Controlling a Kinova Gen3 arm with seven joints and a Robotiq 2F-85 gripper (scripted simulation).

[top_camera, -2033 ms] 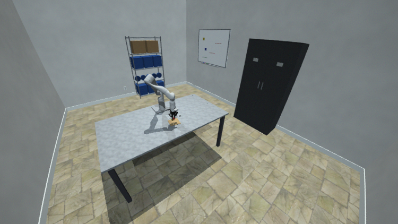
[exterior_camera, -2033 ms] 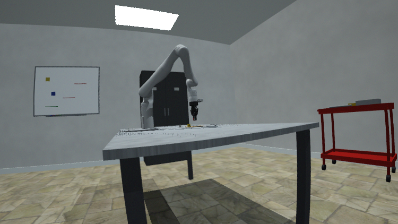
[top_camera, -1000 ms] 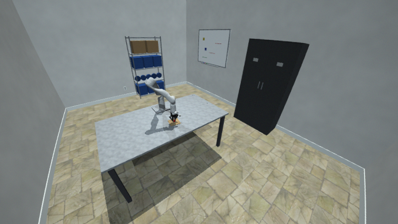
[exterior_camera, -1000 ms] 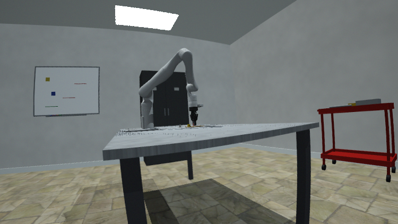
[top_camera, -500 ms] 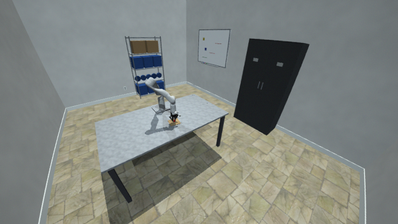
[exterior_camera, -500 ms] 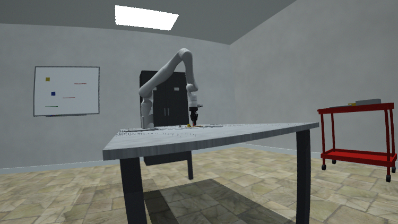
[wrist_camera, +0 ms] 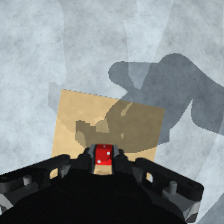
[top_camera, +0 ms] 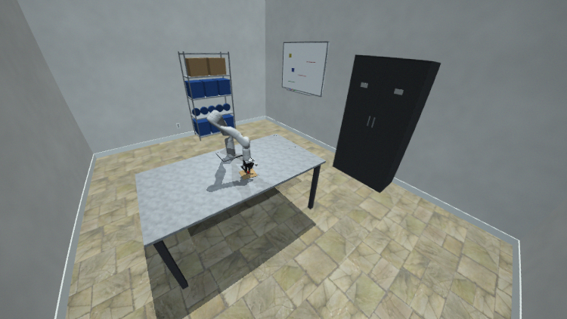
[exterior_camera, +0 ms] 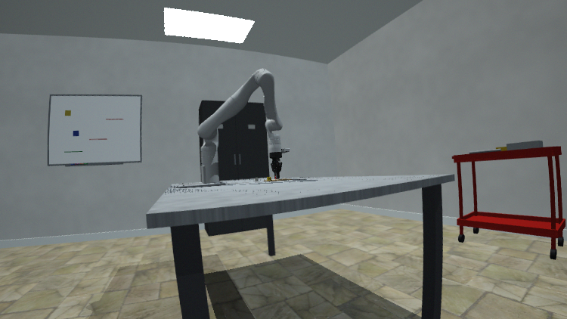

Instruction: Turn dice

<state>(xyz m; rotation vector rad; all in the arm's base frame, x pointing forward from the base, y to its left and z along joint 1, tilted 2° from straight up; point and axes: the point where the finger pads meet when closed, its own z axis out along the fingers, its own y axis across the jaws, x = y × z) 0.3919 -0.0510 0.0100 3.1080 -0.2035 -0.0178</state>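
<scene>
Now: hand 10 mm above the red die. Also, from my hand: tan mat (30 mm below); then yellow die (50 mm behind, 10 mm to the left, 10 mm below); then white die (150 mm to the left, 70 mm behind, 20 mm below).
</scene>
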